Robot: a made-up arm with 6 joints. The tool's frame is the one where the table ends. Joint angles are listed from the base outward.
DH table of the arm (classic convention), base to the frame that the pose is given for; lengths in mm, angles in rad. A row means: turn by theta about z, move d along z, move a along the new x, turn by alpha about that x. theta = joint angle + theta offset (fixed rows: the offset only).
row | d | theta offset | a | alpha
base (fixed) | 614 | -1.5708 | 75 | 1.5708
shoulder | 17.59 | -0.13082 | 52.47 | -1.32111
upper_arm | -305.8 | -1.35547 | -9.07 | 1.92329
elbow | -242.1 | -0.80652 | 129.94 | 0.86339
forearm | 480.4 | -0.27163 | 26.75 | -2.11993
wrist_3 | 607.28 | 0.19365 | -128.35 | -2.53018
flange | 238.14 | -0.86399 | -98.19 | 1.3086
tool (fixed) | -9.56 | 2.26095 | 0 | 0
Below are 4 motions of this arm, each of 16 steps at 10 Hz.
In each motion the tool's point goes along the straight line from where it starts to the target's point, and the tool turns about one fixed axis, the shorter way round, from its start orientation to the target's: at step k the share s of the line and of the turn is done. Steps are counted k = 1, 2, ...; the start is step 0. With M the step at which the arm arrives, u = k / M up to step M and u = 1 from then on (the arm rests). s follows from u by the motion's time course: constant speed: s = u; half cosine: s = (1 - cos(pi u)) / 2; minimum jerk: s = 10 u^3 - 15 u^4 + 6 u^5.
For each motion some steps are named. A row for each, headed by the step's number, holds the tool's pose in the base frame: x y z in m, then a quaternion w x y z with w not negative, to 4 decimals.
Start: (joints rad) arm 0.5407 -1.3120 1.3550 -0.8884 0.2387 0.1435
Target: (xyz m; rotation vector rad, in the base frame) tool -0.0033 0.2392 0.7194 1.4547 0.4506 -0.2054
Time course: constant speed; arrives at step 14
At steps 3, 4, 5, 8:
3: 0.0695 0.1637 0.3921 0.8755 0.1350 0.3541 -0.2998
4: 0.0629 0.1706 0.4218 0.8744 0.1877 0.3452 -0.2846
5: 0.0563 0.1774 0.4516 0.8706 0.2399 0.3352 -0.2685
8: 0.0364 0.1980 0.5409 0.8431 0.3914 0.2993 -0.2154

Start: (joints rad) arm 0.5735 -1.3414 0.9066 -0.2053 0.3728 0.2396
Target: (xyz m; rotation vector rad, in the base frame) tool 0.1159 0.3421 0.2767 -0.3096 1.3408 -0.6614
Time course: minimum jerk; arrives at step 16
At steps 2, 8, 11, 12, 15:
2: 0.2485 -0.0641 0.2621 0.7896 0.0221 0.2939 -0.5382
8: 0.1833 0.1357 0.2693 0.7748 -0.0591 0.4588 -0.4309
11: 0.1402 0.2678 0.2740 0.7456 -0.1116 0.5568 -0.3488
12: 0.1299 0.2994 0.2752 0.7363 -0.1238 0.5786 -0.3281
15: 0.1162 0.3412 0.2767 0.7228 -0.1398 0.6066 -0.3001

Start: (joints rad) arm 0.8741 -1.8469 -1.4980 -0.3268 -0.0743 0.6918
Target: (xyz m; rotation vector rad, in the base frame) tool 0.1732 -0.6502 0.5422 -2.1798 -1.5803 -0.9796
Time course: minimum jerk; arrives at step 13
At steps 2, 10, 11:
2: 0.2007 -0.4574 0.3397 0.4079 -0.6326 -0.6580 0.0215
10: 0.1756 -0.6335 0.5246 0.1635 -0.7498 -0.5616 -0.3094
11: 0.1740 -0.6445 0.5363 0.1466 -0.7524 -0.5516 -0.3288

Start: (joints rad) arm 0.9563 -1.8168 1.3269 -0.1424 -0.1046 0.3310
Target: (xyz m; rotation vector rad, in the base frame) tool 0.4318 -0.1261 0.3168 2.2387 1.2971 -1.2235
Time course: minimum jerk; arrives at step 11
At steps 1, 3, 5, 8, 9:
1: 0.2289 -0.2638 0.4774 0.5631 0.3060 -0.0052 -0.7676
3: 0.2539 -0.2468 0.4576 0.5290 0.3855 0.0583 -0.7538
5: 0.3124 -0.2071 0.4113 0.4257 0.5523 0.2028 -0.6875
8: 0.4055 -0.1440 0.3376 0.2085 0.7417 0.4028 -0.4941
9: 0.4226 -0.1323 0.3241 0.1637 0.7643 0.4334 -0.4486

